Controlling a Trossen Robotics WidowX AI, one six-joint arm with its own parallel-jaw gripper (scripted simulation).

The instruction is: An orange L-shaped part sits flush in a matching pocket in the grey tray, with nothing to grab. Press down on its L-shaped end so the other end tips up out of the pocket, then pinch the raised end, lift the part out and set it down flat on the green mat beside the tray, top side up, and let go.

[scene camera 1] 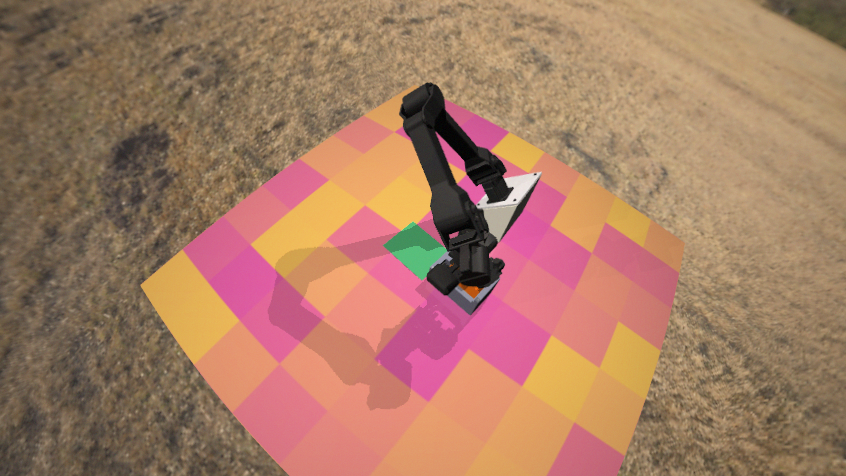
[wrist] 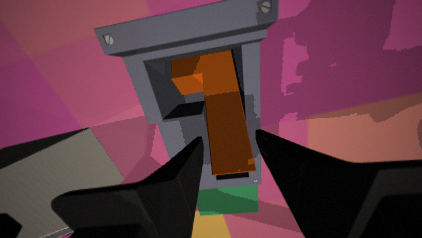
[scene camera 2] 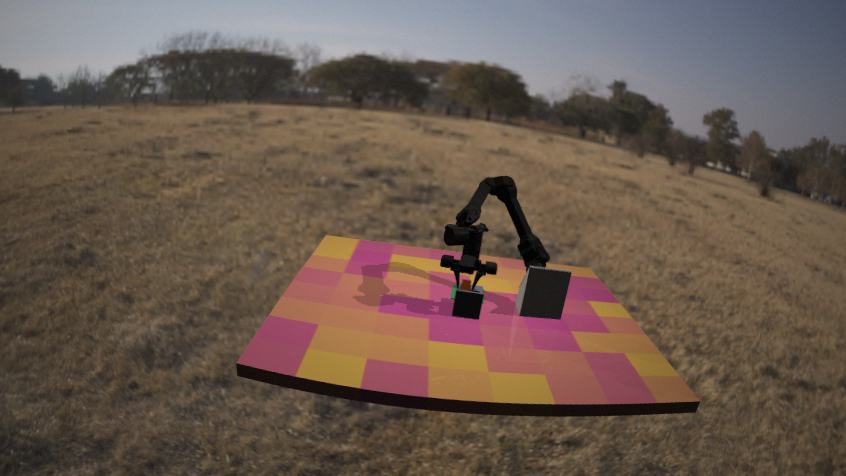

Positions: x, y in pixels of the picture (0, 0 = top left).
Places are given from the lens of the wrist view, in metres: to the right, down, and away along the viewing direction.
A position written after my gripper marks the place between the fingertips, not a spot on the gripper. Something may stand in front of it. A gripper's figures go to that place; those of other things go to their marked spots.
my gripper (wrist: 228, 137): 0.01, 0.02, 0.11
orange L-shaped part (wrist: 214, 74): 0.00, -0.04, 0.11
green mat (wrist: 240, 199): 0.06, 0.15, 0.23
The marked spots on the orange L-shaped part and the green mat are 0.24 m apart.
